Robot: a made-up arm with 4 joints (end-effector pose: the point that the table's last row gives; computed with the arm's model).
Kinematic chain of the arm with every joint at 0, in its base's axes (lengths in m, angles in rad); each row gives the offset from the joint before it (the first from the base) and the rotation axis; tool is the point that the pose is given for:
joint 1: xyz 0 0 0.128 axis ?
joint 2: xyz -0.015 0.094 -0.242 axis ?
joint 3: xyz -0.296 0.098 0 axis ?
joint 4: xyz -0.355 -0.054 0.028 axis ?
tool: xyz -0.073 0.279 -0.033
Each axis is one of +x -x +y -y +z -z.
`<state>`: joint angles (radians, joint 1 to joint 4).
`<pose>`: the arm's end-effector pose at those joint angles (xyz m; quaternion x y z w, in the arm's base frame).
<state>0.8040 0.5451 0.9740 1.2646</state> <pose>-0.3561 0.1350 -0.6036 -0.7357 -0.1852 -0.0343 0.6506</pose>
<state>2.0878 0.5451 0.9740 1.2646</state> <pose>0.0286 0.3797 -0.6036 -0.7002 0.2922 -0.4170 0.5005</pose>
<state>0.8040 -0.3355 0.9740 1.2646</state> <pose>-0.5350 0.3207 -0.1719 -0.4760 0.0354 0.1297 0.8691</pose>
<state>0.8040 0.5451 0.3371 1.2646</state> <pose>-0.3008 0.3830 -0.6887 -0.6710 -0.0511 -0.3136 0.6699</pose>
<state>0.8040 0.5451 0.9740 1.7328</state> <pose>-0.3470 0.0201 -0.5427 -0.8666 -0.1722 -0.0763 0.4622</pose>
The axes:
joint 1: -z
joint 2: -y
joint 3: +z
joint 4: -x

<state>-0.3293 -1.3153 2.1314 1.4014</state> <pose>-0.2055 -0.2282 -0.1440 0.1959 -0.1909 0.8149 0.5110</pose>
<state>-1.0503 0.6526 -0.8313 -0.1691</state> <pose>-0.7584 0.0058 -0.3335 0.3376 -0.1794 0.1191 0.9163</pose>
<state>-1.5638 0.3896 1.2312 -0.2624</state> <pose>0.1324 -0.6431 -0.2974 0.0539 -0.0628 0.9831 0.1635</pose>
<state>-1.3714 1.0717 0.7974 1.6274</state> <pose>0.1732 -0.0822 -0.6909 -0.1929 -0.8888 0.1661 0.3811</pose>
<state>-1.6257 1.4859 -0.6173 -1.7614</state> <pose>-0.3576 -0.4007 -0.7735 -0.8852 -0.0873 -0.4531 0.0594</pose>
